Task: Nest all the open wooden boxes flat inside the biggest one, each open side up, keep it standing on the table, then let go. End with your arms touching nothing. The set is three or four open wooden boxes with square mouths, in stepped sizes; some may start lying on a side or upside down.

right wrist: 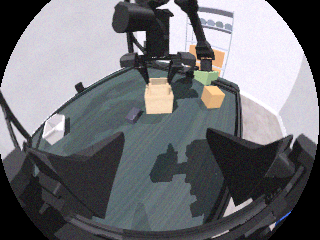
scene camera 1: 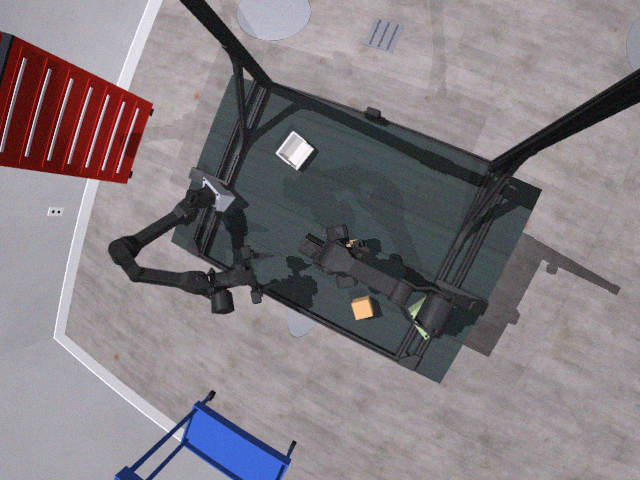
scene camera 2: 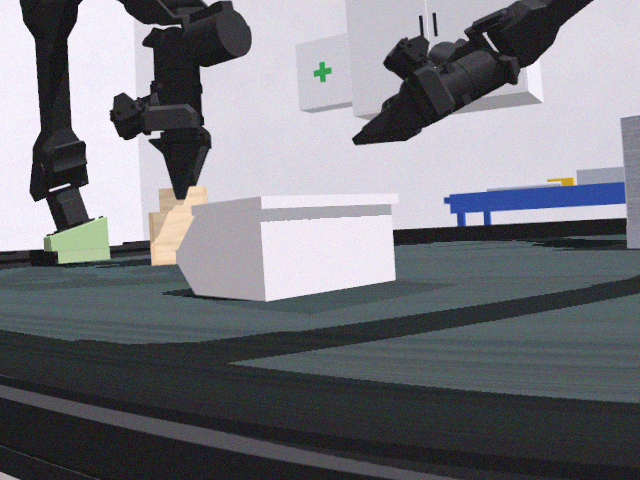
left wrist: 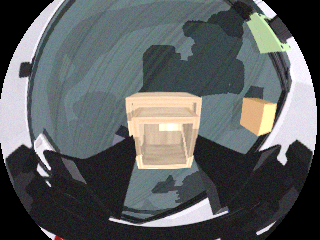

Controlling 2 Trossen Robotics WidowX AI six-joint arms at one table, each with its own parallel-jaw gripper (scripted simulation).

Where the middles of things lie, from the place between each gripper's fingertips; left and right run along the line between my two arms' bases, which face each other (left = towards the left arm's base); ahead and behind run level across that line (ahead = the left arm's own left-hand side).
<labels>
The orange block (left wrist: 256, 116) lies 140 mm ahead of my left hand, 140 mm to the left of it and 80 mm below it. Also, from my left hand: white bin (scene camera 2: 265, 248) (230 mm behind, 340 mm to the right, 80 mm below).
Right now my right hand is 33 cm to the right of the orange block, 13 cm above it and 2 cm past it. Round my right hand: white bin: 39 cm behind, 15 cm to the right, 13 cm below.
</labels>
